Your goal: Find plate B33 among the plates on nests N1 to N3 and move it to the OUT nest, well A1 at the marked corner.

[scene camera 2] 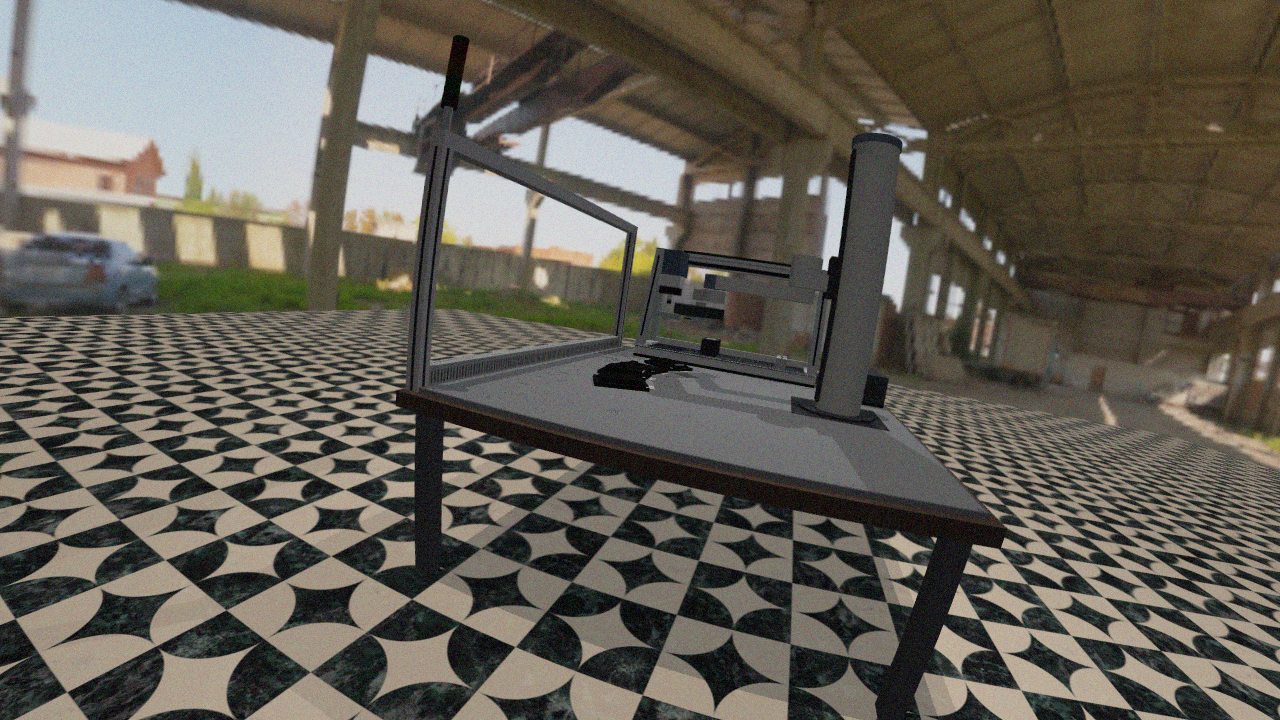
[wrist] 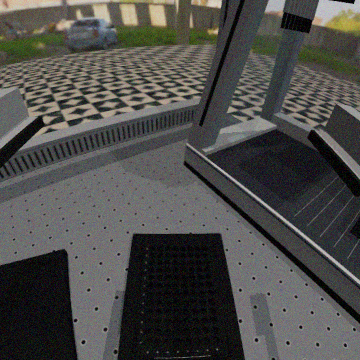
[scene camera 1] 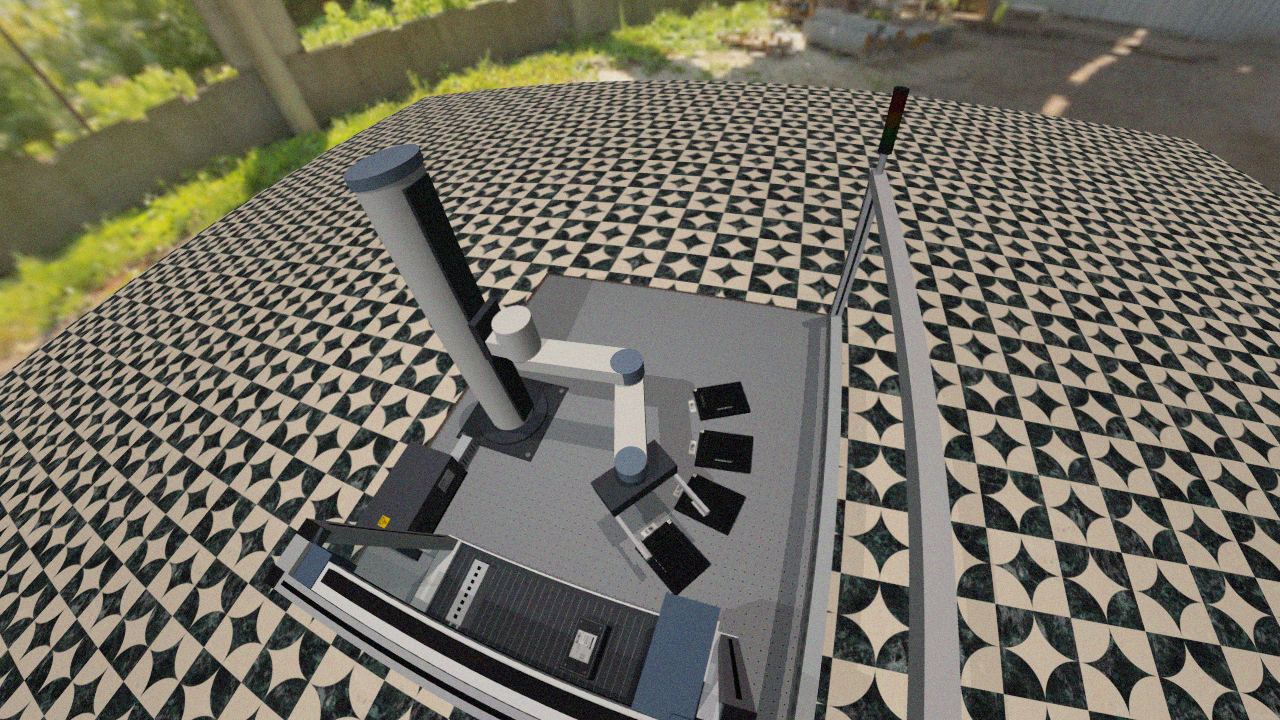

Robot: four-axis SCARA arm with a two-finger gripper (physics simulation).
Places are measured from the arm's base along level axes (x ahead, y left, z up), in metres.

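Pixels of known places: gripper, fingertip midpoint: [wrist: 177, 107] [scene camera 1: 678, 536]; arm's base, link origin: [scene camera 2: 835, 415] [scene camera 1: 513, 414].
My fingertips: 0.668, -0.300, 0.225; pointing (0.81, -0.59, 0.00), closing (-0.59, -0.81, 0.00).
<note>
For each thing: its top centre in the pictures, then the offset to it from my fingertips, as dx, dy, dz. "spot": a spot on its surface instead.
- black well plate, top centre: [wrist: 179, 289] [scene camera 1: 672, 554] [scene camera 2: 669, 360] -0.020, +0.002, -0.185
- second black piece, surface spot: [wrist: 35, 305] spot: +0.050, +0.145, -0.200
- far end, surface spot: [scene camera 1: 722, 401] spot: +0.005, +0.506, -0.186
- dark patch, surface spot: [scene camera 2: 626, 372] spot: +0.028, +0.386, -0.196
- blue block, surface spot: [scene camera 1: 677, 649] spot: +0.066, -0.235, +0.276
- small labelled box, surface spot: [scene camera 1: 585, 646] spot: -0.133, -0.274, -0.092
- slotted rail, surface spot: [wrist: 100, 142] spot: +0.335, -0.032, -0.202
- dark box, surface spot: [scene camera 1: 413, 488] spot: -0.761, -0.082, -0.097
My gripper [scene camera 1: 676, 534] [wrist: 177, 107] is open, its two long fingers spread wide with nothing between them. It hangs above the table near the black well plate [scene camera 1: 677, 557] [wrist: 180, 295] closest to the deck machine. That plate shows a grid of wells in the wrist view. A second black piece [scene camera 1: 720, 506] [wrist: 35, 305] lies beside it and looks smooth from the wrist. Two more black pieces, one in the middle [scene camera 1: 726, 452] and one at the far end [scene camera 1: 722, 401], complete the arc. Plate names and the marked corner cannot be read. In scene camera 2 the pieces merge into a dark patch [scene camera 2: 626, 372].
A framed machine with a dark slatted deck [scene camera 1: 528, 608] [wrist: 270, 165] stands beside the plates, with a blue block [scene camera 1: 677, 649] and a small labelled box [scene camera 1: 585, 646]. A slotted rail [wrist: 100, 142] edges the table. The arm's column [scene camera 1: 429, 295] [scene camera 2: 863, 277] and a dark box [scene camera 1: 413, 488] stand opposite.
</note>
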